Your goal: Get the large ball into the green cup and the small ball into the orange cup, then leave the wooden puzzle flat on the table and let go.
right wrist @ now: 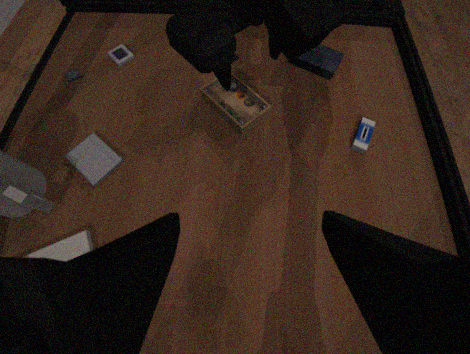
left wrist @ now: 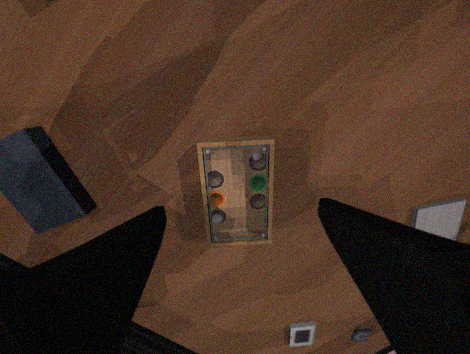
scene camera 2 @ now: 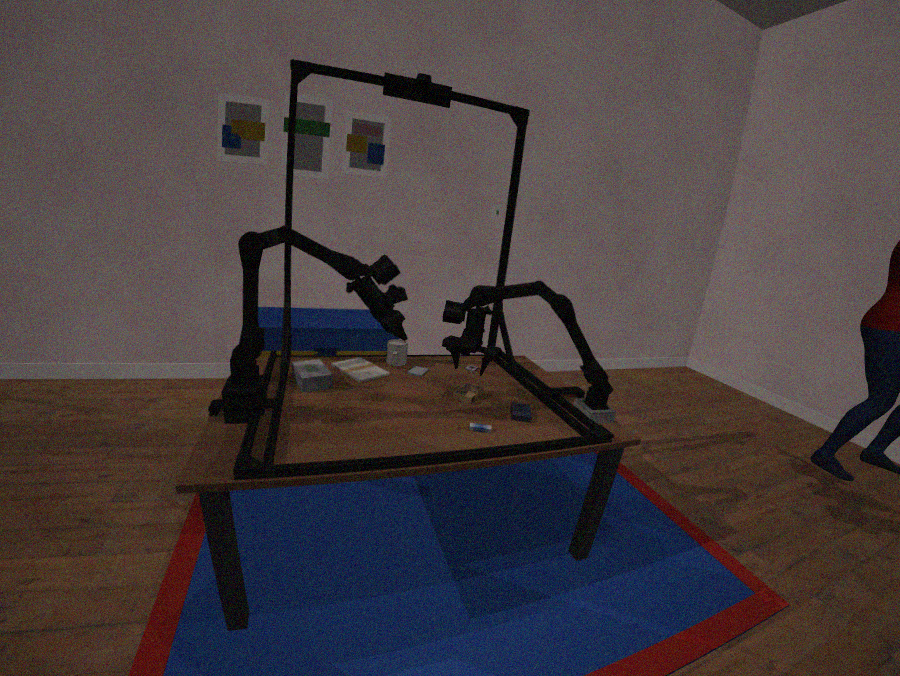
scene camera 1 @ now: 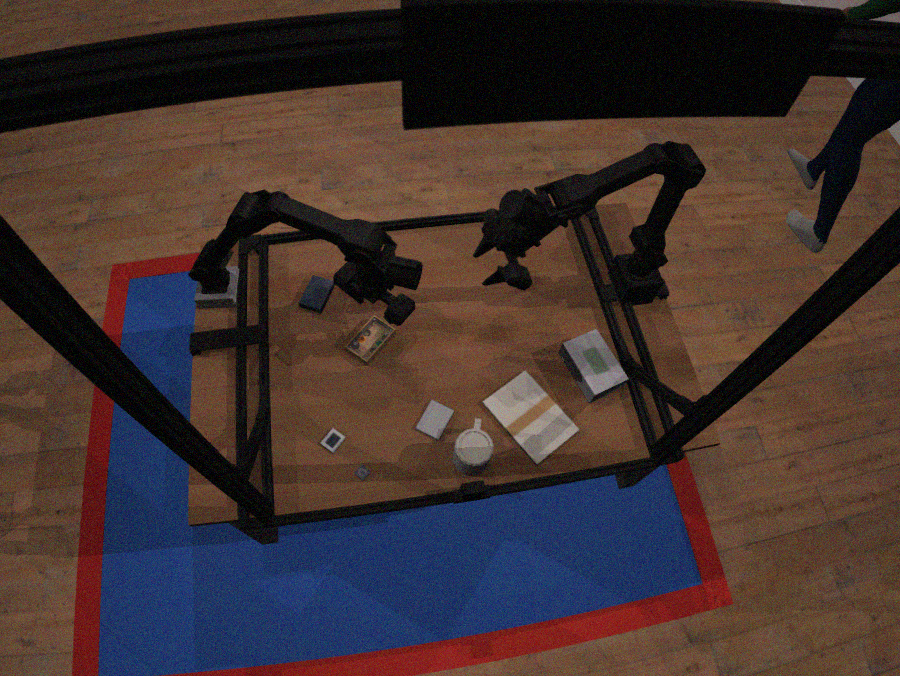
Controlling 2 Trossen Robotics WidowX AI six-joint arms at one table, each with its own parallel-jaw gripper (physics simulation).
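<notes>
The wooden puzzle lies flat on the table, a clear-topped tray. In the left wrist view, its green cup is at right and its orange cup at left. One pale ball is at the top-right grey cup, another in the bottom-left grey cup; which is larger I cannot tell. My left gripper is open above the puzzle, fingers wider than it. My right gripper is open and empty, away from it.
A dark blue box lies near the puzzle. A blue-white block, grey pad, mug, open book and grey box are on the table, inside a black frame.
</notes>
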